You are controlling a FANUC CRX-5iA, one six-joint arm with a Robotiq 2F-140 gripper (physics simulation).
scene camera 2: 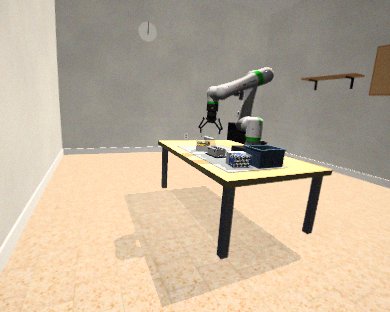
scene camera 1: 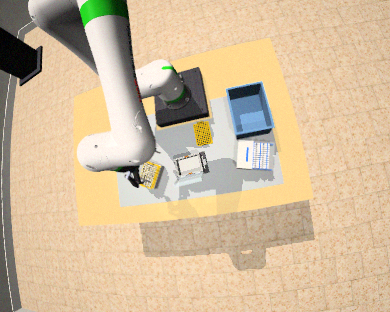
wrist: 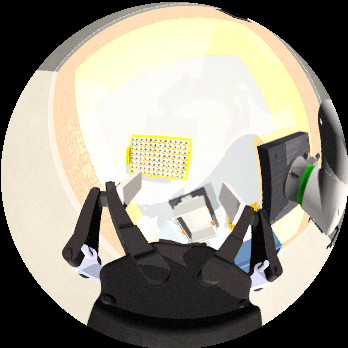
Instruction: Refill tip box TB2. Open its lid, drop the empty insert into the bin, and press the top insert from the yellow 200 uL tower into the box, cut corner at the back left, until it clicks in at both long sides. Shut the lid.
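The yellow 200 uL tower point(scene camera 1: 150, 175) point(scene camera 2: 202, 144) point(wrist: 160, 157) stands on the mat, its top insert full of tips. Tip box TB2 point(scene camera 1: 190, 165) point(scene camera 2: 216, 151) point(wrist: 196, 212) is open, with its clear lid point(scene camera 1: 190, 179) tipped out on one side; a pale interior shows and no yellow insert is visible in it. A yellow perforated insert without tips point(scene camera 1: 203, 133) lies on the mat near the robot base. The blue bin point(scene camera 1: 252, 119) point(scene camera 2: 270, 157) point(wrist: 257, 248) stands at the right in scene camera 1. My gripper point(scene camera 2: 211, 131) point(wrist: 181, 184) is wide open and empty, above the tower area.
A white box with blue-marked rows point(scene camera 1: 256, 155) point(scene camera 2: 238, 160) stands in front of the bin. The black base plate point(scene camera 1: 199, 95) point(wrist: 280, 165) of the arm lies behind the insert. The grey mat point(scene camera 1: 145, 199) lies on the yellow table point(scene camera 1: 297, 185).
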